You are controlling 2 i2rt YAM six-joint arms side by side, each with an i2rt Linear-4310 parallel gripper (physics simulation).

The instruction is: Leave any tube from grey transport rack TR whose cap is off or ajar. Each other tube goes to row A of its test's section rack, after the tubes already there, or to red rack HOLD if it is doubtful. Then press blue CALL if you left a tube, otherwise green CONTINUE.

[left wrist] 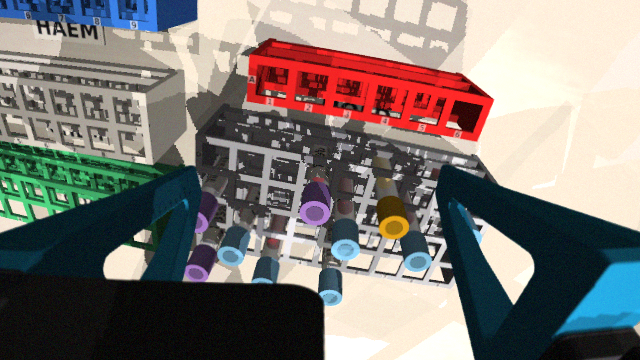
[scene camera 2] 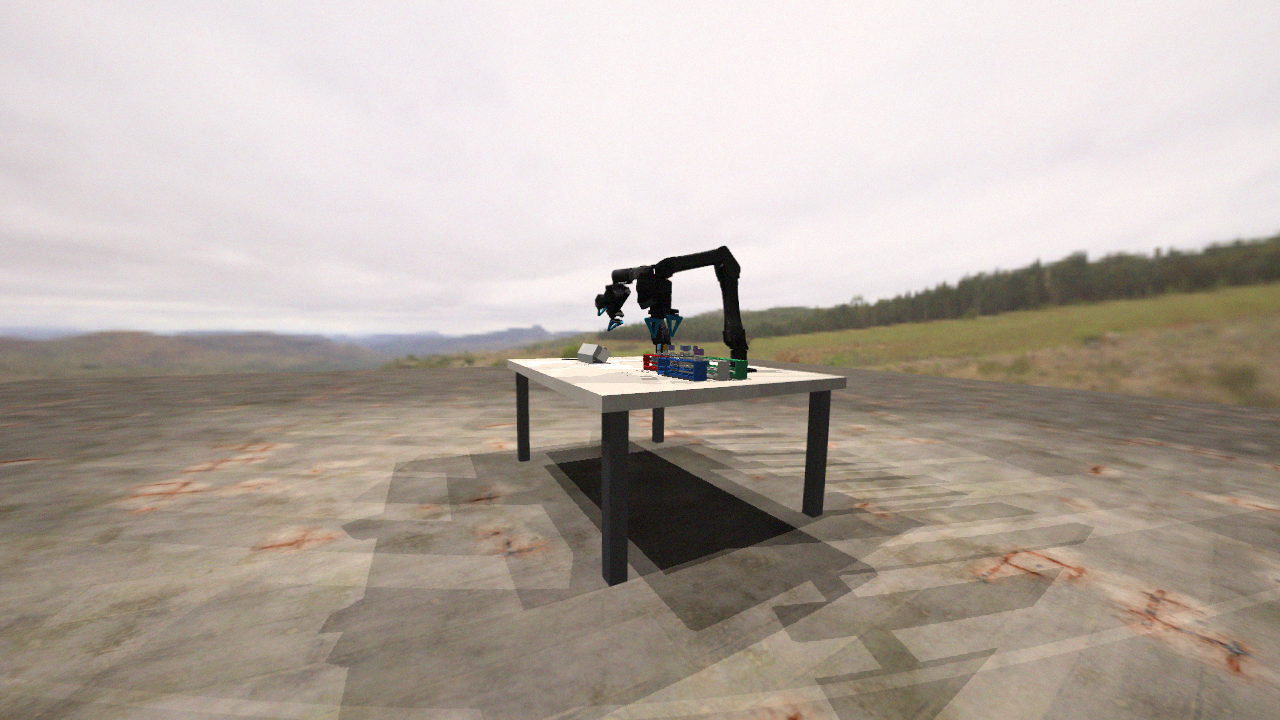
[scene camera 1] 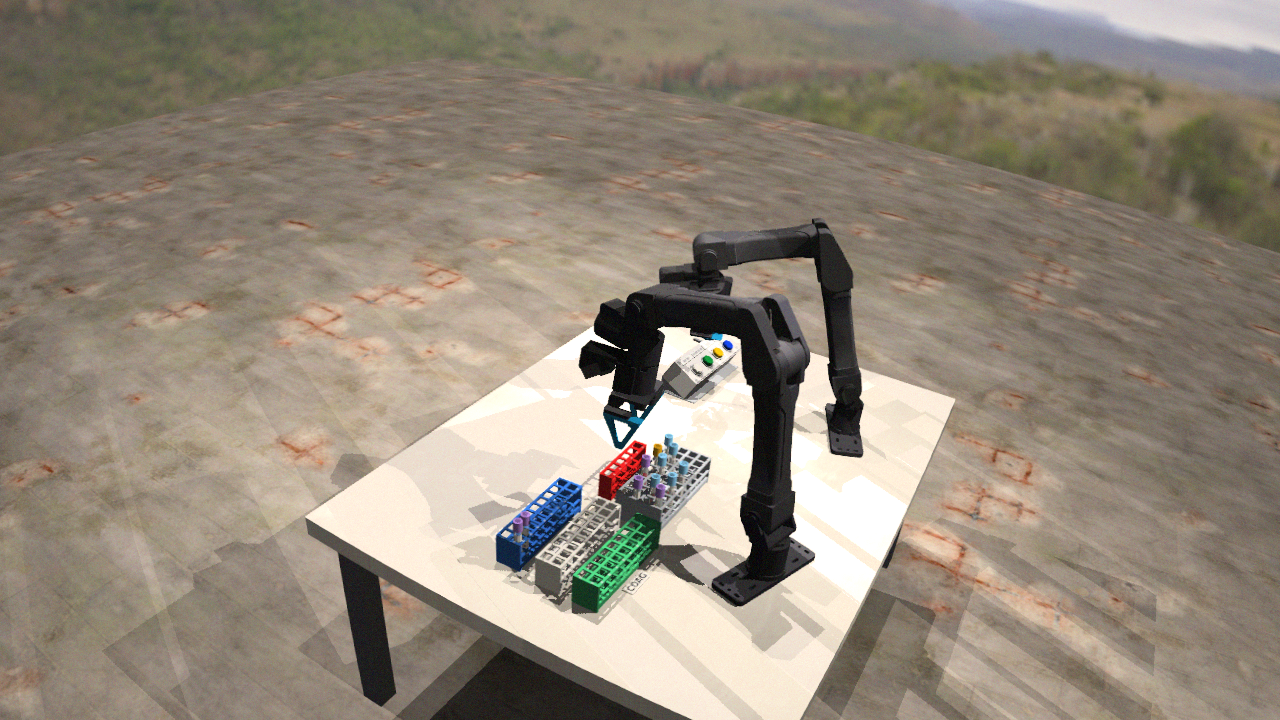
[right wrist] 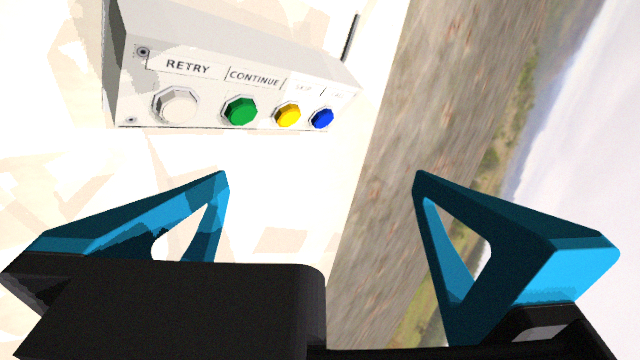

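Seen in the pictures: left gripper, between the fingertips: (left wrist: 318, 178) (scene camera 2: 662, 337) (scene camera 1: 627, 436); right gripper, between the fingertips: (scene camera 2: 603, 323) (right wrist: 320, 180); left arm's base, origin of its link: (scene camera 1: 764, 571); right arm's base, origin of its link: (scene camera 1: 843, 431).
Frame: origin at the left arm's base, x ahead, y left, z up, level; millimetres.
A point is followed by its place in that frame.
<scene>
My left gripper (scene camera 1: 637, 420) {y 47, x 316, z 123 mm} (left wrist: 318, 178) {y 47, x 316, z 123 mm} is open above the grey transport rack (scene camera 1: 701, 481) {y -83, x 241, z 15 mm} (left wrist: 200, 145) {y 103, x 262, z 57 mm}. In the left wrist view a purple-capped tube (left wrist: 315, 200) {y 34, x 287, z 94 mm}, a gold-capped tube (left wrist: 393, 215) {y -5, x 300, z 93 mm} and a light-blue-capped tube (left wrist: 345, 240) {y 7, x 273, z 94 mm} stand in it between the finger lines, among several other purple- and light-blue-capped tubes. Whether any cap is ajar I cannot tell. The red rack (scene camera 1: 608, 484) {y 91, x 307, z 41 mm} (left wrist: 330, 90) {y 52, x 330, z 57 mm} shows no tubes. Purple-capped tubes (scene camera 1: 520, 523) {y 323, x 251, z 93 mm} stand in the blue HAEM rack (scene camera 1: 512, 553) {y 336, x 255, z 33 mm} (left wrist: 175, 15) {y 149, x 319, z 34 mm}. My right gripper (right wrist: 320, 180) {y -350, x 503, z 179 mm} is open, near the green CONTINUE button (right wrist: 240, 111) {y -363, x 516, z 71 mm} and blue CALL button (right wrist: 322, 118) {y -457, x 544, z 71 mm}.
A light grey rack (scene camera 1: 550, 573) {y 317, x 178, z 37 mm} (left wrist: 165, 115) {y 135, x 256, z 34 mm} stands between the blue rack and the green rack (scene camera 1: 586, 595) {y 296, x 113, z 28 mm}, which has a COAG label (scene camera 1: 636, 582) {y 193, x 110, z 2 mm} beside it. The button box (scene camera 1: 684, 380) {y -284, x 501, z 48 mm} (right wrist: 225, 30) {y -335, x 565, z 55 mm} also carries white RETRY (right wrist: 176, 106) {y -317, x 502, z 72 mm} and yellow (right wrist: 287, 115) {y -410, x 530, z 71 mm} buttons and sits near the table edge.
</scene>
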